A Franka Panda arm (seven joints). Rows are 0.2 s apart.
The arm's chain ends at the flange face. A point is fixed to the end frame.
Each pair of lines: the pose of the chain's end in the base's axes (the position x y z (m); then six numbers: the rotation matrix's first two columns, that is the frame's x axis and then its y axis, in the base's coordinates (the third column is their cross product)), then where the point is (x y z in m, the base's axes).
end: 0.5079 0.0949 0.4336 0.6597 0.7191 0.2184 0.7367 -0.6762 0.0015
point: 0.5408 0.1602 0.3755
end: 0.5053 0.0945 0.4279 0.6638 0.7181 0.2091 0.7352 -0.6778 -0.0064
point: 0.5376 0.1596 0.3693
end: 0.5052 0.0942 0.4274 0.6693 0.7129 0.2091 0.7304 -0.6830 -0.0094
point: 0.5379 0.1592 0.3689
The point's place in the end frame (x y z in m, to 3 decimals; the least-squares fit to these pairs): 0.056 -0.020 0.072
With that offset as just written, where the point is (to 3 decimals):
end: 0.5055 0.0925 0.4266 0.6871 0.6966 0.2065 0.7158 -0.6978 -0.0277
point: 0.539 0.157 0.368
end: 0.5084 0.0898 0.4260 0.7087 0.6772 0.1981 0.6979 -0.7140 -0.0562
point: 0.542 0.155 0.368
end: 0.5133 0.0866 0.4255 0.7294 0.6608 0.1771 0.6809 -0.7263 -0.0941
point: 0.545 0.152 0.367
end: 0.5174 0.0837 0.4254 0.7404 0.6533 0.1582 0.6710 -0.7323 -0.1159
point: 0.548 0.149 0.366
